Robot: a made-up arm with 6 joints.
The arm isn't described. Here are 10 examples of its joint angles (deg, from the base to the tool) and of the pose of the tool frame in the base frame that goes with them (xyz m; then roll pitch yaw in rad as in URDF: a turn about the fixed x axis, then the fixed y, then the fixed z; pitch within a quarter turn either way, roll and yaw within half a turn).
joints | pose
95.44 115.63 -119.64 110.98 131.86 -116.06 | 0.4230 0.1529 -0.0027 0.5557 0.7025 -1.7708
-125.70 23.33 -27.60 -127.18 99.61 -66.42 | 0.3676 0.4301 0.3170 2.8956 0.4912 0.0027
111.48 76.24 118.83 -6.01 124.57 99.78 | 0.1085 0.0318 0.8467 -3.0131 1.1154 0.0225
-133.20 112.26 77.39 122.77 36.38 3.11 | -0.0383 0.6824 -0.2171 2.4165 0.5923 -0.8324
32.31 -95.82 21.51 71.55 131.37 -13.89 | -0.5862 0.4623 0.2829 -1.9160 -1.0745 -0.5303
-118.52 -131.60 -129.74 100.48 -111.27 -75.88 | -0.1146 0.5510 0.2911 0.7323 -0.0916 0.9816
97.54 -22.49 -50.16 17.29 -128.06 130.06 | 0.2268 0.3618 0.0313 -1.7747 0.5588 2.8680
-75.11 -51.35 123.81 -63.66 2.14 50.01 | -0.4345 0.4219 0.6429 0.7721 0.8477 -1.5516
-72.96 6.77 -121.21 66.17 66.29 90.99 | -0.3400 0.3936 -0.0376 0.7866 -0.3696 -1.2946
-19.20 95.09 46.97 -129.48 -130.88 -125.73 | 0.2452 0.3422 0.1278 -1.4117 0.1229 2.3127
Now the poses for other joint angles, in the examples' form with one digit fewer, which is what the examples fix.
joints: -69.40 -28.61 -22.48 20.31 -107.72 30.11
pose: -0.288 0.312 0.280 1.320 0.808 -0.183
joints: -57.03 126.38 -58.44 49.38 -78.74 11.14
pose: -0.097 0.341 -0.146 0.852 -0.392 2.971
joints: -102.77 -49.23 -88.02 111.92 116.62 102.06
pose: -0.323 0.482 0.122 -0.561 -0.344 -1.489
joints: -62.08 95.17 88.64 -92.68 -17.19 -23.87
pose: 0.147 -0.160 -0.038 -2.715 0.377 -2.653
